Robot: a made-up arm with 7 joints. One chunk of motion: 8 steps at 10 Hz.
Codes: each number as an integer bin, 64 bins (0 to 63) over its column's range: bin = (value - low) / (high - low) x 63, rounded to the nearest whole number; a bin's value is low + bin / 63 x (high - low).
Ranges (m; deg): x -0.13..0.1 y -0.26..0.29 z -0.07..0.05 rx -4..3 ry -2..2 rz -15..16
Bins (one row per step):
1: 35 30 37 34 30 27
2: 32 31 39 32 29 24
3: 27 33 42 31 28 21
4: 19 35 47 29 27 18
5: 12 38 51 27 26 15
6: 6 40 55 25 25 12
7: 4 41 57 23 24 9
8: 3 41 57 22 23 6
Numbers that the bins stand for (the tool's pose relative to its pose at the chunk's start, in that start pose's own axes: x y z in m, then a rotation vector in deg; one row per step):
1: -0.0022 0.0019 0.0005 -0.22 -0.10 -1.71
2: -0.0132 0.0106 0.0043 -0.44 -0.16 -3.19
3: -0.0314 0.0281 0.0100 -0.56 -0.22 -4.67
4: -0.0606 0.0456 0.0195 -0.78 -0.29 -6.14
5: -0.0862 0.0717 0.0271 -1.00 -0.35 -7.62
6: -0.1081 0.0892 0.0348 -1.22 -0.41 -9.10
7: -0.1154 0.0979 0.0386 -1.44 -0.48 -10.57
8: -0.1190 0.0979 0.0386 -1.56 -0.54 -12.05

